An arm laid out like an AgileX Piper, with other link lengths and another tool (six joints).
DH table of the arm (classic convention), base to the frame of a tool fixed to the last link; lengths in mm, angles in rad. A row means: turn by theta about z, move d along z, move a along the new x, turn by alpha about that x. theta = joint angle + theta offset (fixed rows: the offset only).
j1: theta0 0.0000, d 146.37, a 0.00, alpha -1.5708
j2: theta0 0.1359, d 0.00, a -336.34, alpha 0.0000
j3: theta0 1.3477, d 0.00, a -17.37, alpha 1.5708
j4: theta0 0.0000, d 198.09, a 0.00, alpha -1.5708
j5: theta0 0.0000, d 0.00, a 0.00, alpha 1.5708
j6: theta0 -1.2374, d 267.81, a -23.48, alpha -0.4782
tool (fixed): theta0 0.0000, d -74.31, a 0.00, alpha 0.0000
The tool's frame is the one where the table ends.
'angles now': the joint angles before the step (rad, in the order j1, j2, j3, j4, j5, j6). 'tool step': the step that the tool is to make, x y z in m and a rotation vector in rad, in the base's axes. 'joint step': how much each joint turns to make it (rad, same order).
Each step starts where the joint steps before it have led.
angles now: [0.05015 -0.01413 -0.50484 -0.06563 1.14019 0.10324]
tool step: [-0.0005 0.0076 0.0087 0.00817 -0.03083 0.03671]
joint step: [-0.00003 0.00016 -0.01691 0.03855 -0.01566 -0.02817]
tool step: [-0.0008 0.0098 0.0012 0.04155 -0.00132 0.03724]
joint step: [0.00012 -0.00014 -0.00137 0.05816 -0.00188 -0.00659]
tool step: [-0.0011 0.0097 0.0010 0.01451 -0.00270 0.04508]
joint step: [-0.00019 0.00018 -0.00022 0.05184 -0.00177 -0.03161]
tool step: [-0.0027 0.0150 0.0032 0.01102 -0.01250 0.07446]
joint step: [0.00014 -0.00039 -0.00272 0.07863 -0.00325 -0.06107]
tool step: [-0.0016 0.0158 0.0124 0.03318 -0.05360 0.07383]
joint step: [0.00012 0.00014 -0.00165 0.09472 -0.04387 -0.05842]
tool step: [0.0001 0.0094 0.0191 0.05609 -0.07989 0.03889]
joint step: [-0.00004 -0.00012 -0.00010 0.07978 -0.07854 -0.02893]
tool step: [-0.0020 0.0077 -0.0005 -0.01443 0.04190 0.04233]
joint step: [-0.00009 0.02960 -0.02067 0.03177 0.04592 -0.03226]
